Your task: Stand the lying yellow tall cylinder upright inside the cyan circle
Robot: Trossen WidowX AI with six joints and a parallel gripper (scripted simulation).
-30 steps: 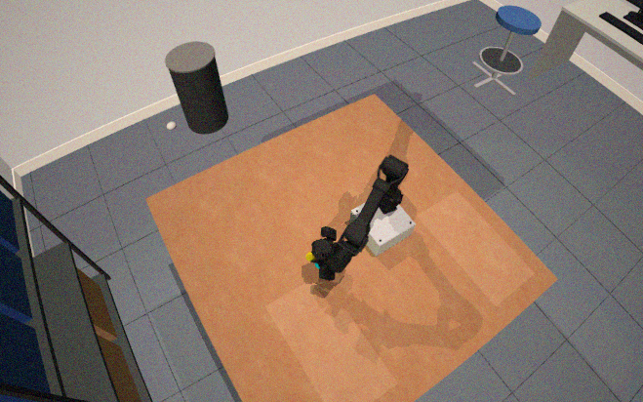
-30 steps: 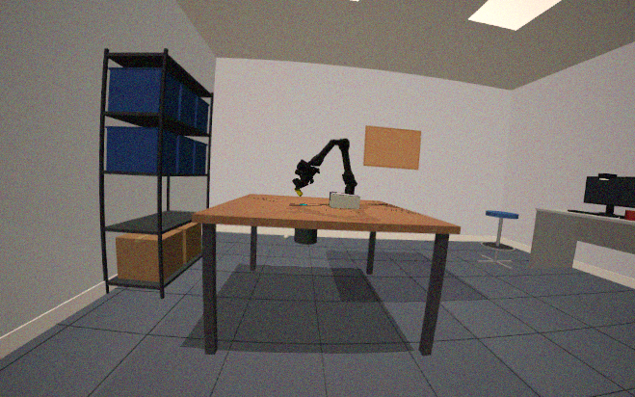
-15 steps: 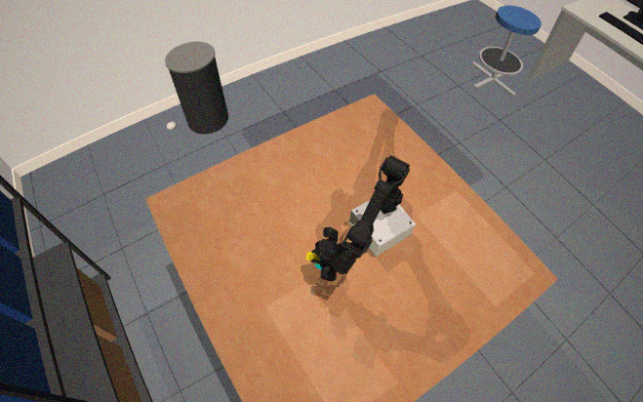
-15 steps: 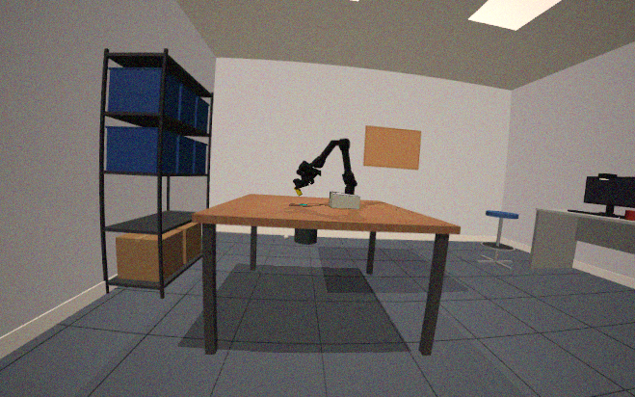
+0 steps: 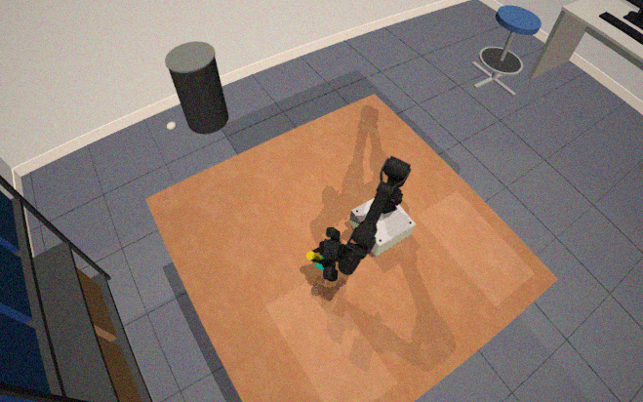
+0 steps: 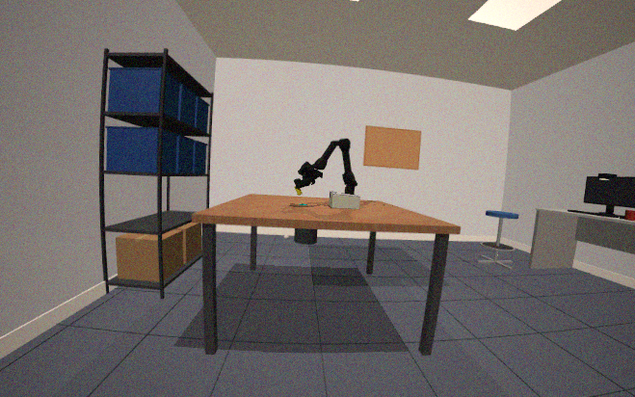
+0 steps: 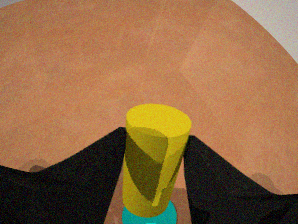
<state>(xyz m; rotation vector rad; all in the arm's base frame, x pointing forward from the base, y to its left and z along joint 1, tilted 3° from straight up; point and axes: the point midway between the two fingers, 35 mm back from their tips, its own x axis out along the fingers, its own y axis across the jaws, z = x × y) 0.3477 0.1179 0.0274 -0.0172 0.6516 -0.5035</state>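
The cyan circle lies 50 mm behind my gripper tip, 10 mm to the right of it and 120 mm below it. The rest, counted from my gripper tip: yellow tall cylinder 10 mm behind, 20 mm below.
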